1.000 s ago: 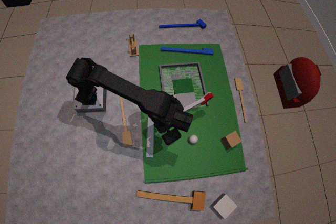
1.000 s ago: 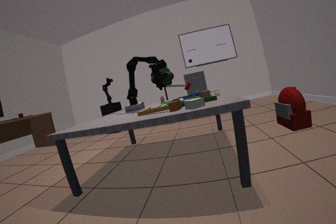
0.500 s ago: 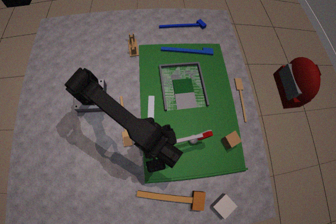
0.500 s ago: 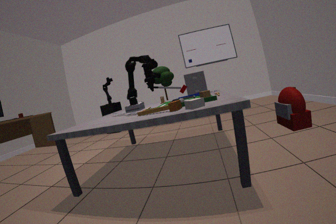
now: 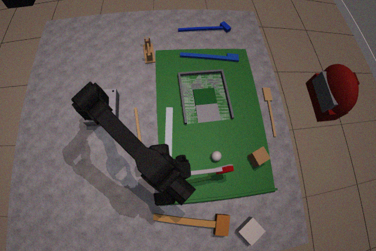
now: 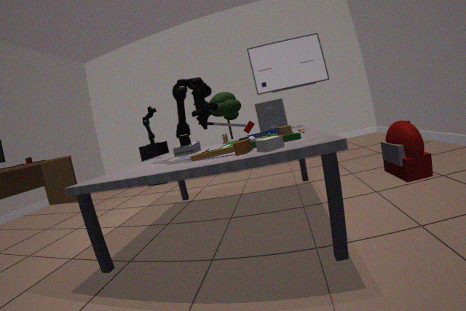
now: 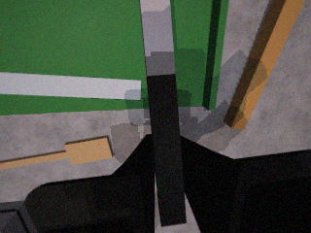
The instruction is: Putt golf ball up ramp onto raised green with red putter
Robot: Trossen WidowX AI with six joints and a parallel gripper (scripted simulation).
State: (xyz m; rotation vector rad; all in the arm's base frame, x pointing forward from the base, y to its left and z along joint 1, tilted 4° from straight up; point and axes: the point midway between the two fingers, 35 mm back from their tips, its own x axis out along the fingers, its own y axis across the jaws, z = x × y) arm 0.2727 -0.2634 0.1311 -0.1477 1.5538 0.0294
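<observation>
Right now my gripper tip is 160 mm to the right of the white strip, 130 mm above it and 20 mm short of it. Also, from my gripper tip: red putter 120 mm ahead, 20 mm to the left; then tan block 390 mm ahead, 100 mm below, 80 mm to the left; then white golf ball 210 mm ahead, 110 mm below, 90 mm to the left.
</observation>
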